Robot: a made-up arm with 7 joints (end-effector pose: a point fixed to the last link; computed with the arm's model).
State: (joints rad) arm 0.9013 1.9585 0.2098 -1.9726 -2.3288 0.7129 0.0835
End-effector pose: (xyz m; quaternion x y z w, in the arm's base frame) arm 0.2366 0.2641 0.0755 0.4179 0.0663 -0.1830 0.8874
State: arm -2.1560 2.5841 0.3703 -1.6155 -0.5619 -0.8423 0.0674
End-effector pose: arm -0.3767 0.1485 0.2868 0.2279 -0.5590 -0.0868 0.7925
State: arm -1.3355 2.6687 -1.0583 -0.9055 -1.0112 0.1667 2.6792
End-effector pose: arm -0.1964 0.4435 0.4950 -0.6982 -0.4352 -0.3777 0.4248
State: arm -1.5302 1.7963 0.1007 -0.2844 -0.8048 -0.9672 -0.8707
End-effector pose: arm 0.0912 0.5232 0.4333 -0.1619 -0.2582 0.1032 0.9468
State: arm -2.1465 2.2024 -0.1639 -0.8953 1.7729 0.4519 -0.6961
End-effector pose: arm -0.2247 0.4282 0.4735 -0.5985 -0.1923 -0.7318 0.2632
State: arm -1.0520 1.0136 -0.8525 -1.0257 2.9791 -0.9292 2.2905
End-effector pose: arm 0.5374 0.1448 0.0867 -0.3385 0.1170 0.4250 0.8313
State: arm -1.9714 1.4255 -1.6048 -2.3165 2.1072 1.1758 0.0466
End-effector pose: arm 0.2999 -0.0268 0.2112 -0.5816 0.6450 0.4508 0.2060
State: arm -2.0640 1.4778 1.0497 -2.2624 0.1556 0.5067 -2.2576
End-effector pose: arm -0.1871 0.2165 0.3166 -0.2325 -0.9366 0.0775 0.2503
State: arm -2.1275 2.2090 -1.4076 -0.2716 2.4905 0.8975 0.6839
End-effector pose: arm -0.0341 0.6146 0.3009 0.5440 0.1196 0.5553 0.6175
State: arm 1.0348 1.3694 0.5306 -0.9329 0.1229 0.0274 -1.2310
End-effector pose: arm -0.0183 0.5516 0.0777 -0.1569 0.2850 0.6533 0.6836
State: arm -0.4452 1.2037 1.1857 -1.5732 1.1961 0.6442 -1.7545
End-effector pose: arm 0.0992 0.3782 0.3925 -0.6228 -0.1705 -0.1512 0.7485
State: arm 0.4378 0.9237 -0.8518 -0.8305 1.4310 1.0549 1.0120
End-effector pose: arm -0.1464 0.3183 -0.2915 0.4296 0.5256 -0.6671 0.3069
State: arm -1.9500 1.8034 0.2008 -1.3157 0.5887 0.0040 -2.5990
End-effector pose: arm -0.0811 0.2999 0.5733 -0.0765 -0.7535 0.2242 0.6133
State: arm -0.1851 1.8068 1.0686 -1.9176 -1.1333 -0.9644 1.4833
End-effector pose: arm 0.0653 0.1411 0.5247 -0.3566 0.3431 -0.2041 0.8447
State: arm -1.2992 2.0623 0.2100 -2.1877 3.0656 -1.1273 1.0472
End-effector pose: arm 0.0070 0.0762 0.4711 0.0785 -0.5506 0.4901 0.6712
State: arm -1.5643 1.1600 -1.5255 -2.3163 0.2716 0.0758 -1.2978
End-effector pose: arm 0.2679 -0.0526 0.0781 0.1462 0.3503 -0.4790 0.7915
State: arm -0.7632 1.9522 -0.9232 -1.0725 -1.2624 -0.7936 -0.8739
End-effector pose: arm 0.2179 0.4881 0.2577 0.4488 0.5146 0.2502 0.6864
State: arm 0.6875 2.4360 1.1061 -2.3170 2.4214 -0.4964 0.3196
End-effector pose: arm 0.2664 -0.0373 0.3394 0.7461 -0.5890 0.1678 0.2614
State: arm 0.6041 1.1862 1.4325 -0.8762 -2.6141 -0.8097 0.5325
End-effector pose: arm -0.0603 0.5658 0.2237 -0.2865 0.2479 0.7587 0.5300
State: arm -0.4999 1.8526 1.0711 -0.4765 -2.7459 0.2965 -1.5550
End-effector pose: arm -0.0416 0.5319 0.4892 0.4898 0.0497 0.8636 0.1085
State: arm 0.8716 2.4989 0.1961 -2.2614 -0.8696 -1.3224 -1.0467
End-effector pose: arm 0.2443 0.1657 0.1314 0.4808 0.6433 -0.5721 0.1663
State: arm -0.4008 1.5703 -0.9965 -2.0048 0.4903 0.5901 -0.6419
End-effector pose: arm 0.2367 0.1753 -0.0310 -0.4282 0.5646 0.2645 0.6542
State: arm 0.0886 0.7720 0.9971 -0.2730 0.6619 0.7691 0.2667
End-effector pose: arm -0.0210 0.5005 -0.2055 0.7046 0.5236 -0.2081 0.4313
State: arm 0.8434 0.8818 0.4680 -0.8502 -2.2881 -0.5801 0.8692
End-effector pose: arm -0.1452 0.4679 -0.1018 -0.3288 0.5126 0.7106 0.3524
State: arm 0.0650 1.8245 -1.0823 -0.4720 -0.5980 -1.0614 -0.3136
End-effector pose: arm 0.0094 0.5801 0.1675 -0.1231 0.7416 0.4756 0.4568
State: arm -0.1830 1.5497 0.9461 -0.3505 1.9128 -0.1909 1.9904
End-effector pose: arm 0.1040 0.6059 0.2676 -0.1030 -0.0432 0.7816 0.6138
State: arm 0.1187 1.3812 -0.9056 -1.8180 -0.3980 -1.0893 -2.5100
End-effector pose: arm 0.0992 0.2269 -0.1774 0.2893 0.0785 -0.5851 0.7535
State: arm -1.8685 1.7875 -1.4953 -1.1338 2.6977 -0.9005 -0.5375
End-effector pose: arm 0.3117 0.3698 0.3941 -0.7219 -0.2418 -0.6463 0.0524
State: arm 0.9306 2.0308 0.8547 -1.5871 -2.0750 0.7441 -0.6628
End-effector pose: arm 0.3693 0.2905 0.3047 0.6395 -0.3450 0.1565 0.6690
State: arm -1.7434 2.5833 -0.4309 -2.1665 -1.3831 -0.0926 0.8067
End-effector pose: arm -0.0480 0.1157 0.4319 0.0817 -0.2703 -0.0358 0.9586
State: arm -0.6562 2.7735 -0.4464 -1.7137 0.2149 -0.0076 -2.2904
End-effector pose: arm 0.1218 0.2430 0.5175 0.7063 -0.0518 0.3938 0.5861
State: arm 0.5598 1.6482 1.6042 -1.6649 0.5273 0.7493 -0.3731
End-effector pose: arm 0.1146 0.2842 0.5330 -0.7080 -0.2139 -0.0617 0.6702
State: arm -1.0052 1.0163 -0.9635 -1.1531 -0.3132 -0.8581 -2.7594
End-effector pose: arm 0.5194 0.1486 0.0150 0.5883 -0.2755 -0.2621 0.7137
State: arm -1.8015 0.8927 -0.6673 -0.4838 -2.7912 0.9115 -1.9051
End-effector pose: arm 0.4920 0.1404 0.4719 0.5736 -0.4756 0.6669 0.0032
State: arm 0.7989 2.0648 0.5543 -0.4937 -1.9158 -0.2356 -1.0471
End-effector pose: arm 0.1855 0.5346 0.4105 0.7112 0.3802 0.5169 0.2873
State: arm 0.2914 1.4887 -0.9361 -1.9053 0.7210 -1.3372 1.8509
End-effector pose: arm 0.0641 0.2376 -0.1429 0.5367 -0.3089 0.0444 0.7839
